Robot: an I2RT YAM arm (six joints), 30 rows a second.
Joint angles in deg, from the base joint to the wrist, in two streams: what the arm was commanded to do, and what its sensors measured. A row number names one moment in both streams.
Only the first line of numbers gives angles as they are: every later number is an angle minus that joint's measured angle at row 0.
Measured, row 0: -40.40, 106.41, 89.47, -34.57, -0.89, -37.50
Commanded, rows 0 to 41: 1.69, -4.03, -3.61, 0.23, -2.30, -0.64; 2.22, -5.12, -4.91, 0.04, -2.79, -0.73; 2.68, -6.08, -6.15, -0.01, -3.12, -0.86; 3.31, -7.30, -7.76, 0.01, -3.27, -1.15; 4.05, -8.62, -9.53, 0.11, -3.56, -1.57; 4.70, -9.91, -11.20, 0.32, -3.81, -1.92; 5.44, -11.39, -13.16, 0.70, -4.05, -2.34; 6.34, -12.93, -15.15, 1.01, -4.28, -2.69; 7.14, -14.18, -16.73, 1.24, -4.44, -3.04; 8.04, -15.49, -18.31, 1.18, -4.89, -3.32; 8.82, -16.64, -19.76, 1.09, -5.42, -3.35; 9.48, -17.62, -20.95, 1.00, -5.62, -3.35; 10.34, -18.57, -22.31, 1.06, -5.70, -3.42; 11.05, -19.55, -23.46, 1.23, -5.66, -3.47; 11.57, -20.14, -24.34, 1.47, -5.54, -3.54; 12.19, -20.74, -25.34, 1.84, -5.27, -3.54; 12.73, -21.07, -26.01, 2.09, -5.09, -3.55; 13.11, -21.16, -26.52, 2.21, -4.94, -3.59; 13.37, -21.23, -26.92, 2.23, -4.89, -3.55; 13.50, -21.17, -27.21, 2.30, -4.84, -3.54; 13.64, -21.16, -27.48, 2.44, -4.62, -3.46; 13.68, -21.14, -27.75, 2.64, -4.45, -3.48; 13.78, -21.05, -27.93, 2.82, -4.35, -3.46; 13.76, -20.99, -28.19, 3.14, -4.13, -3.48; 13.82, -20.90, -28.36, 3.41, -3.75, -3.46; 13.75, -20.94, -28.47, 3.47, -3.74, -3.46; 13.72, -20.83, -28.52, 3.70, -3.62, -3.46; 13.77, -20.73, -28.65, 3.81, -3.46, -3.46; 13.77, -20.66, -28.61, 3.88, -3.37, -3.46; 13.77, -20.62, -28.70, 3.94, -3.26, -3.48; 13.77, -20.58, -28.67, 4.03, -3.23, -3.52; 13.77, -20.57, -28.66, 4.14, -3.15, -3.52; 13.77, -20.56, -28.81, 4.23, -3.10, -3.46; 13.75, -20.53, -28.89, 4.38, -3.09, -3.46; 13.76, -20.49, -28.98, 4.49, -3.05, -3.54; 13.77, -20.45, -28.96, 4.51, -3.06, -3.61; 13.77, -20.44, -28.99, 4.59, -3.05, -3.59; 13.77, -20.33, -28.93, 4.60, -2.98, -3.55; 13.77, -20.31, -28.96, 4.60, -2.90, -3.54; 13.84, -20.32, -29.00, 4.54, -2.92, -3.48; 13.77, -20.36, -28.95, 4.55, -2.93, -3.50; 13.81, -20.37, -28.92, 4.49, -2.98, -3.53
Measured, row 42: 13.35, -20.37, -27.93, 4.44, -3.43, -3.25
